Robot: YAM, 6 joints.
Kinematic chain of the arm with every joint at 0, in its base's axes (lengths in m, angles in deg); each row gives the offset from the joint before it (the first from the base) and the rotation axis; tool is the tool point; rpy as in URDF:
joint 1: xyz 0 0 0.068 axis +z
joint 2: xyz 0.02 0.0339 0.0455 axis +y
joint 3: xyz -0.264 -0.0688 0 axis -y
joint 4: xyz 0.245 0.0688 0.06 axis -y
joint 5: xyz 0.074 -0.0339 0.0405 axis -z
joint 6: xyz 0.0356 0 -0.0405 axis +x
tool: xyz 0 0 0 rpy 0 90 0
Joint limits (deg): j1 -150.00..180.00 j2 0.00..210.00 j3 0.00..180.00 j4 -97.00..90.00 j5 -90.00..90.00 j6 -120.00..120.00
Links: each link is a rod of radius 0.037 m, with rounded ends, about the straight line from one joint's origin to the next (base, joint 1, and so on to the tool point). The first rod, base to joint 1, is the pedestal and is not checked.
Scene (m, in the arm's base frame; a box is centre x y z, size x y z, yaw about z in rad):
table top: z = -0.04
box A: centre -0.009 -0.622 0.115 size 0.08 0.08 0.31 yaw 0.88
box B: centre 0.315 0.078 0 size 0.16 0.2 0.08 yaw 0.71
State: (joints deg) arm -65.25 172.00 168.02 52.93 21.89 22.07
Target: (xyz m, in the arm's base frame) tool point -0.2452 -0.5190 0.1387
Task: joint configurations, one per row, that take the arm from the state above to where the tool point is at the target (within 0.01 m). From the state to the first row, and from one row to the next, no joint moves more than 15 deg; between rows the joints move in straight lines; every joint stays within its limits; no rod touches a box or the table.
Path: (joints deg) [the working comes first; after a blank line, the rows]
Joints at the target: -113.66 194.21 179.25 79.35 27.21 22.07
Straight joint move there: touches box A.

1: -79.51 164.09 170.68 66.19 21.50 23.84
2: -93.77 156.18 173.34 79.44 21.10 25.61
3: -106.31 158.36 167.78 90.00 15.09 38.62
4: -108.76 170.31 171.60 86.45 19.13 33.10
5: -111.21 182.26 175.43 82.90 23.17 27.59
6: -113.66 194.21 179.25 79.35 27.21 22.07

